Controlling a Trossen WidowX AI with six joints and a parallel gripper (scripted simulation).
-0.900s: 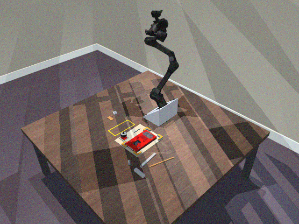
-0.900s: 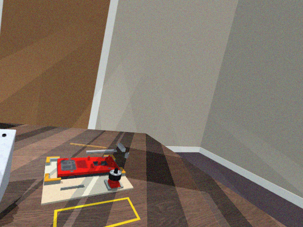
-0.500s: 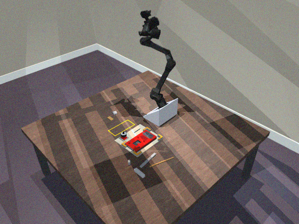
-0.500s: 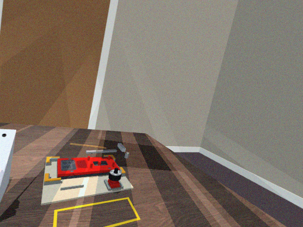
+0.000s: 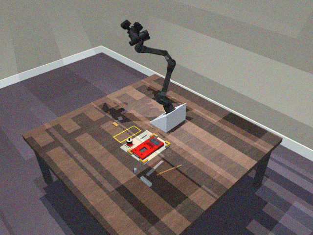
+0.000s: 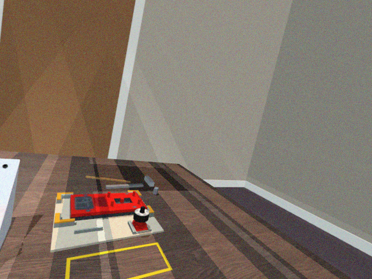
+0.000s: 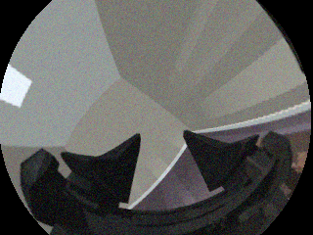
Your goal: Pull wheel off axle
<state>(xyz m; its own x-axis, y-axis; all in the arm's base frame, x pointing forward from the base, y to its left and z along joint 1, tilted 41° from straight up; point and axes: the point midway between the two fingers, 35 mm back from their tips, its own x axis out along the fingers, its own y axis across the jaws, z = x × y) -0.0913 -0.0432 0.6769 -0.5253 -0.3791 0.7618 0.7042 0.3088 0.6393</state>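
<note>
Now: the black-and-grey wheel 510 mm ahead of my gripper tip, 420 mm to the left of it and 560 mm below it. The rest, counted from my gripper tip: thin wooden stick: 520 mm ahead, 760 mm to the left, 600 mm below.
</note>
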